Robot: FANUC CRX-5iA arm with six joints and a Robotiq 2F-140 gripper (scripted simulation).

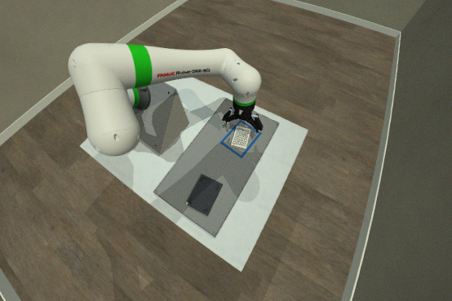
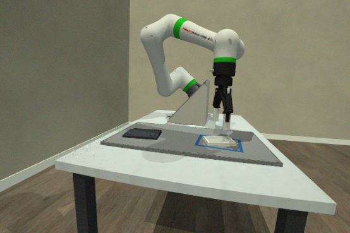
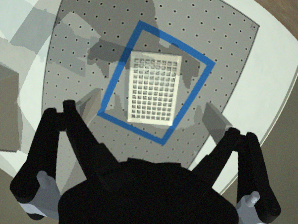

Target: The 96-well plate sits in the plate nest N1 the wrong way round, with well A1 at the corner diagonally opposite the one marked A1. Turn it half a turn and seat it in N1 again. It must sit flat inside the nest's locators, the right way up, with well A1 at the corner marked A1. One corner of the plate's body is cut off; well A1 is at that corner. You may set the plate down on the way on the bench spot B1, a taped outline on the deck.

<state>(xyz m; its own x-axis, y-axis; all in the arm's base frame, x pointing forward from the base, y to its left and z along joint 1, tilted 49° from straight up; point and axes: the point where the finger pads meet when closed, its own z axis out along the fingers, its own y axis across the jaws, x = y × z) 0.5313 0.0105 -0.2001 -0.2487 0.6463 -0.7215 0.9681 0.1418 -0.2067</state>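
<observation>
The white 96-well plate lies 80 mm below my hand. The rest, counted from my hand: white A1 corner mark (30 mm behind, 440 mm to the right, 80 mm below); dark plate nest N1 (10 mm ahead, 360 mm to the right, 80 mm below).
</observation>
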